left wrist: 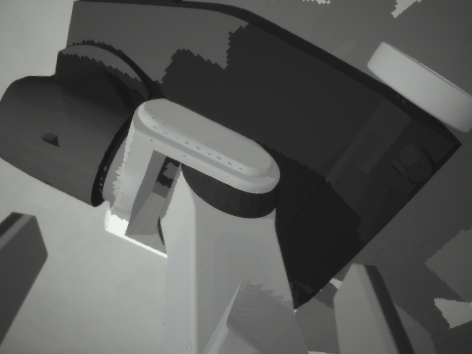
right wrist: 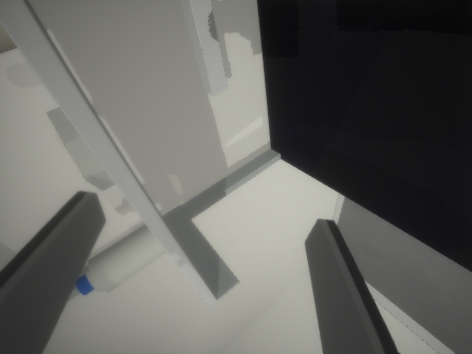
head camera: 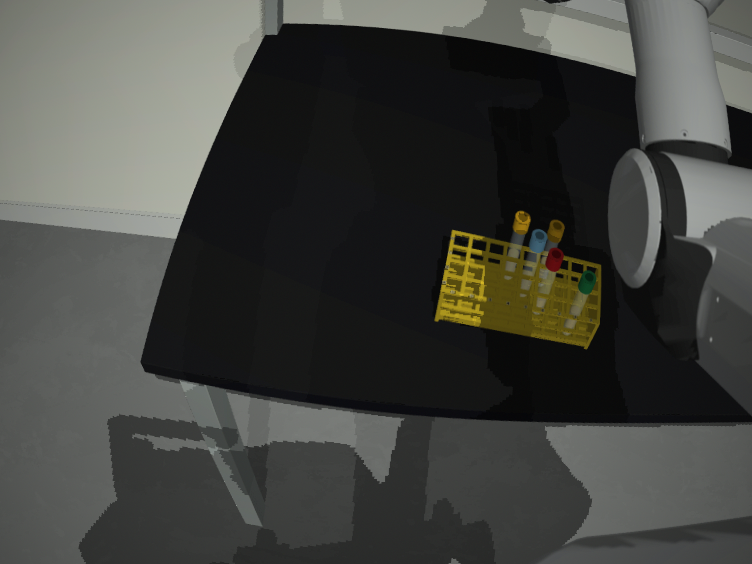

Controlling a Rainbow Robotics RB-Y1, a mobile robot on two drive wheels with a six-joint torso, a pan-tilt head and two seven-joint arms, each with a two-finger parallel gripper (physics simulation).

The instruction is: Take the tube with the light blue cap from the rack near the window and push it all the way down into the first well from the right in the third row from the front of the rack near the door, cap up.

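Note:
A yellow rack (head camera: 464, 318) stands on the black table in the head view, right of the middle. Whether it is the rack near the window or near the door, I cannot tell; a second rack does not show. The tube with the light blue cap (head camera: 538, 241) stands upright in it, cap up, between two orange-capped tubes and a red-capped one. My right gripper (right wrist: 208, 219) is open and empty, away from the rack, with the table's corner beyond its fingers. My left gripper (left wrist: 191, 260) is open, with grey robot parts showing beyond its fingers.
Tubes with orange caps (head camera: 521, 222) (head camera: 555, 230), a red cap (head camera: 553, 259) and a green cap (head camera: 586, 282) stand in the rack. My right arm (head camera: 680, 78) is right of it. The right wrist view shows the table (right wrist: 375, 100), a shelf edge (right wrist: 107, 147) and a blue-capped bottle (right wrist: 125, 261).

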